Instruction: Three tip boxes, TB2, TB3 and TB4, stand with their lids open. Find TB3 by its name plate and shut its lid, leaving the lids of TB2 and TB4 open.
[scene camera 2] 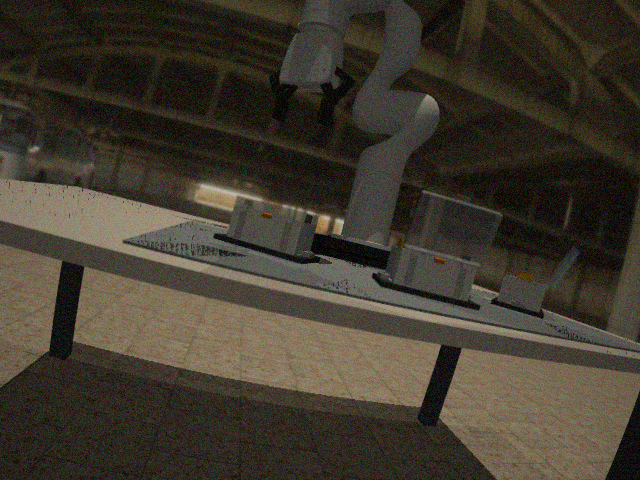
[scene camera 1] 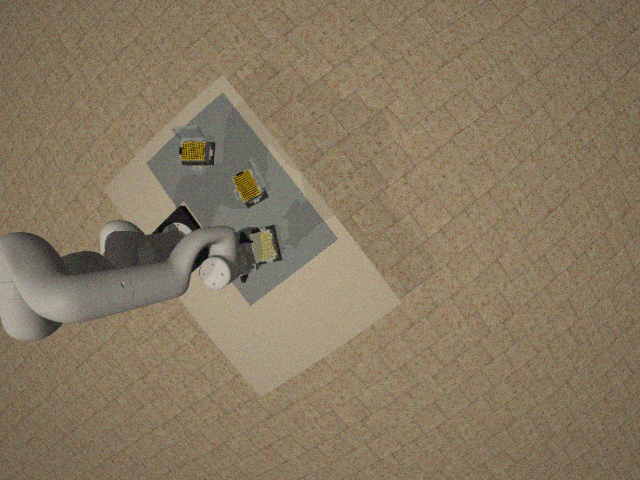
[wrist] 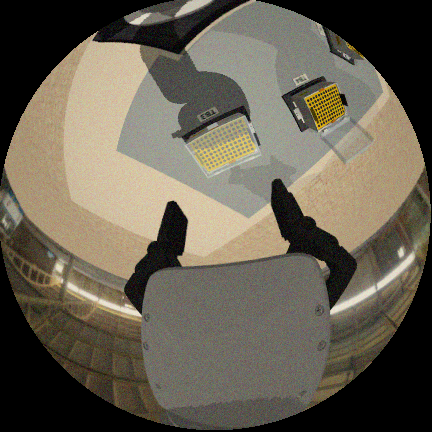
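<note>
TB3 (scene camera 1: 265, 245) (scene camera 2: 272, 227) (wrist: 225, 142), named by its plate (wrist: 208, 114), has its clear lid lying shut over the yellow rack. TB4 (scene camera 1: 248, 186) (scene camera 2: 434, 273) (wrist: 325, 107) stands beside it, its clear lid (scene camera 2: 457, 222) (wrist: 347, 141) open. The farthest box (scene camera 1: 193, 151) (scene camera 2: 521, 294), whose plate I cannot read, is TB2 by elimination; its lid (scene camera 2: 564, 268) stands open. My gripper (scene camera 2: 301, 120) (wrist: 224, 200) is open and empty, well above TB3 and touching no box. Part of TB2 shows at the wrist view's upper right edge.
The boxes stand on a grey-blue mat (scene camera 1: 292, 258) (wrist: 150, 125) on a pale table (scene camera 1: 310, 330) (scene camera 2: 155, 262). The arm's black base (scene camera 2: 356, 250) is behind the boxes in scene camera 2. The arm (scene camera 1: 124, 284) reaches in from the left in scene camera 1.
</note>
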